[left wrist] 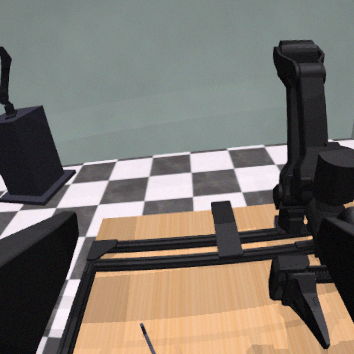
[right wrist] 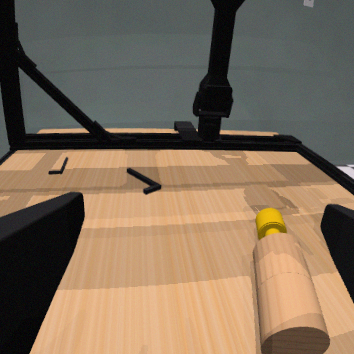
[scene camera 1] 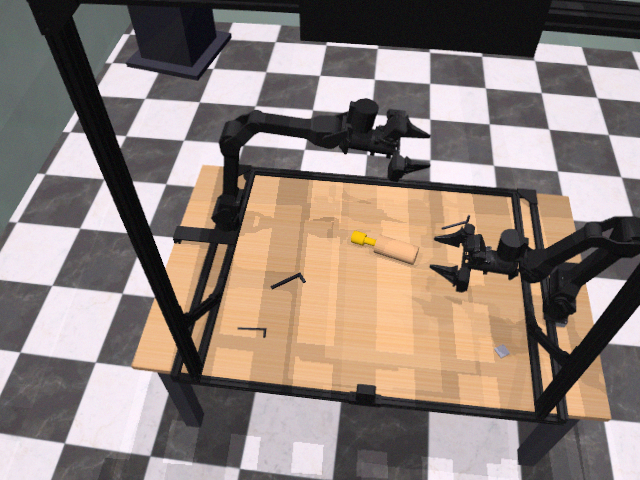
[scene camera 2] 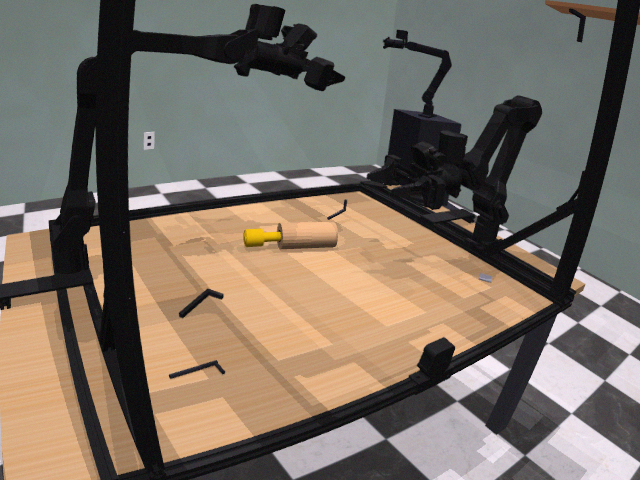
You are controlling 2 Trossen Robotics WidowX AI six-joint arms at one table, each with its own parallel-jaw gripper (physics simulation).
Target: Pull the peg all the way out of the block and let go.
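Frame: origin at the left arm's base, x ahead, y left, z up, level; centimetres.
Seen in the pictures: left gripper, fingertip midpoint: (left wrist: 202, 227) (scene camera 1: 430, 151) (scene camera 2: 331, 73); right gripper, fingertip midpoint: (right wrist: 207, 211) (scene camera 1: 431, 252) (scene camera 2: 379, 183); left arm's base at its link origin: (right wrist: 207, 137) (scene camera 1: 227, 225) (scene camera 2: 71, 269); right arm's base at its link origin: (left wrist: 289, 224) (scene camera 1: 555, 311) (scene camera 2: 484, 238).
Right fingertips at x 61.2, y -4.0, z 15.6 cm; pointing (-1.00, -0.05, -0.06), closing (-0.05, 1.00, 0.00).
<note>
Offsets run from my right fingertips to a thing's top centre.
The block @(dx -10.0, dy +9.5, dz -11.9 cm) (scene camera 1: 396, 250) (scene camera 2: 309, 235) (right wrist: 287, 285) is a light wooden cylinder lying on its side on the table. The yellow peg @(dx -17.4, dy +10.2, dz -13.1 cm) (scene camera 1: 359, 238) (scene camera 2: 254, 237) (right wrist: 270, 220) has a thick head and a thinner shaft; the shaft's far part is hidden inside the block's left end in both scene views. My left gripper (scene camera 1: 429, 150) is open and empty, high above the table's back edge. My right gripper (scene camera 1: 433, 253) is open and empty, above the table to the right of the block's plain end; in the right wrist view the block lies between its fingers' outlines, nearer the right one, but ahead of them.
Black hex keys lie at the left (scene camera 1: 286, 280) (scene camera 2: 199, 303), front left (scene camera 1: 253, 329) (scene camera 2: 196, 369) and behind the right gripper (scene camera 1: 455, 225) (scene camera 2: 338, 210). A small grey plate @(dx +23.9, dy -13.2, dz -17.2 cm) (scene camera 1: 501, 351) (scene camera 2: 484, 277) lies front right. A black frame (scene camera 1: 289, 390) surrounds the table top, with posts at the front corners.
</note>
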